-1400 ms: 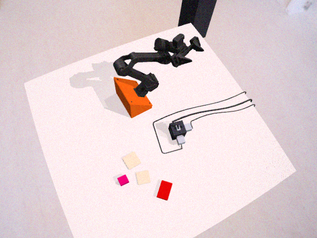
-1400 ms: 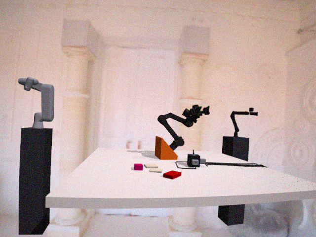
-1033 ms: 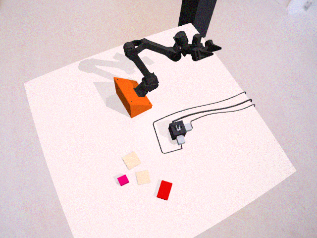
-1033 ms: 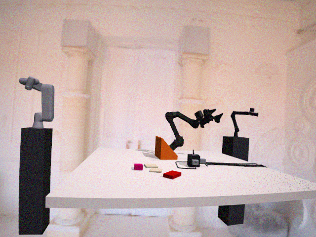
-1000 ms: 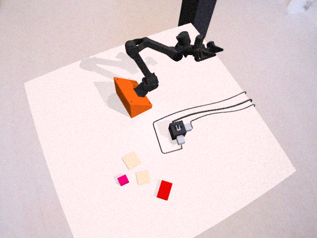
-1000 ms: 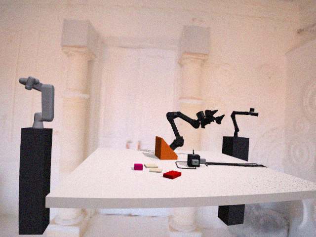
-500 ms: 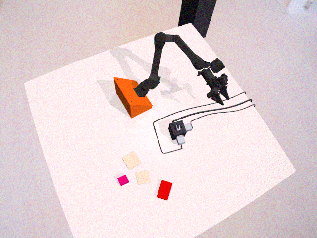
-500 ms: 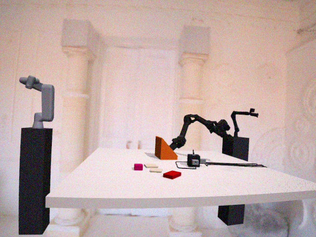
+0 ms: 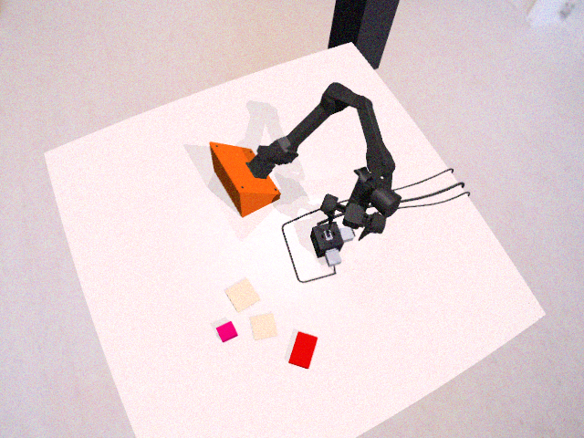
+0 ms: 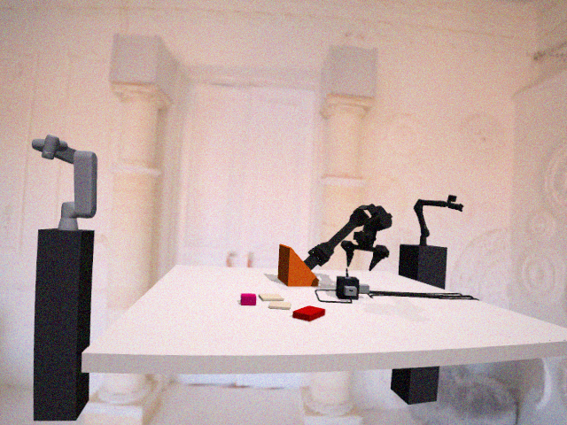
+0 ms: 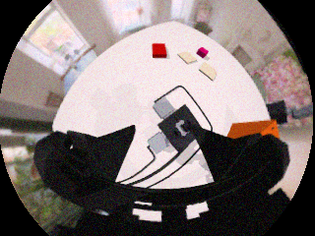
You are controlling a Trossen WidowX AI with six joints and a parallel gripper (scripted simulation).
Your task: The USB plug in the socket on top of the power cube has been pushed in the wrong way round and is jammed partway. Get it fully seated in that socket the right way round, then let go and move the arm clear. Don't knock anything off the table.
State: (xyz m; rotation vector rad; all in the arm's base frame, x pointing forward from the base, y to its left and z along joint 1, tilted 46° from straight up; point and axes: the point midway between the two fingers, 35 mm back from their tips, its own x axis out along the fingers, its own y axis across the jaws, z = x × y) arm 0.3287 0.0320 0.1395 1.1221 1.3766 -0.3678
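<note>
My gripper tip is now 3 cm past the USB plug, 3 cm to the left of it and 2 cm above it. From my gripper tip the other things lie so: red block 22 cm ahead, 26 cm to the right, 11 cm below; then magenta block 6 cm ahead, 42 cm to the right, 10 cm below.
</note>
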